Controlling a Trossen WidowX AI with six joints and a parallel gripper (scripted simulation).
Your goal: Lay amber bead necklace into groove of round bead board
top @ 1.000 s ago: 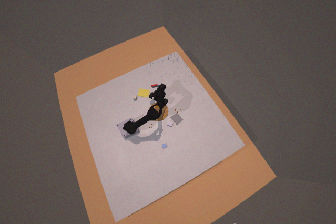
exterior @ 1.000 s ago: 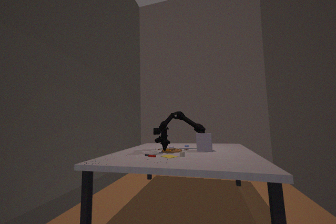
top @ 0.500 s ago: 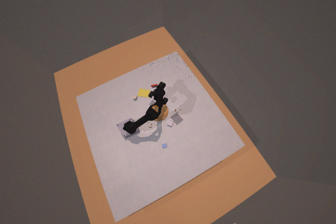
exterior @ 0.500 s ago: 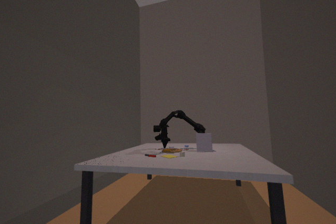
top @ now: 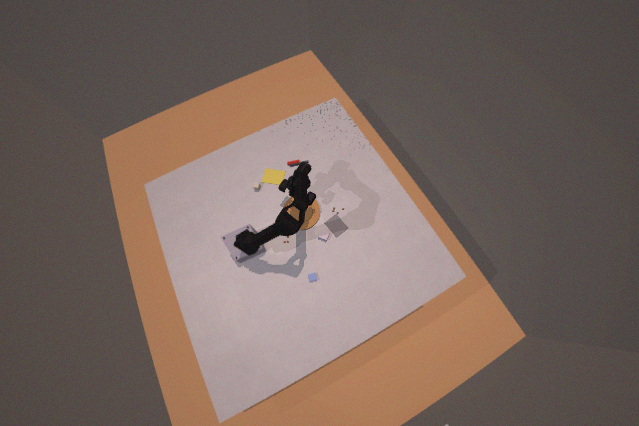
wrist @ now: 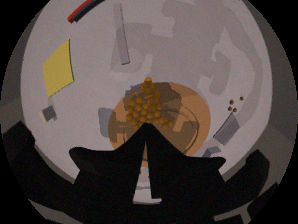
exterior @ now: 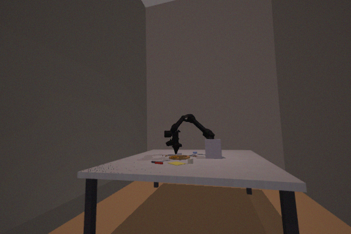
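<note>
Right now my gripper tip is 6 cm to the left of the round bead board, 3 cm above it and 2 cm past it. The rest, counted from my gripper tip: thin grey bar 12 cm to the left, 8 cm ahead, 4 cm below; then yellow pad 21 cm to the left, 5 cm behind, 4 cm below; then grey square plate 22 cm to the right, 10 cm ahead, 4 cm below.
</note>
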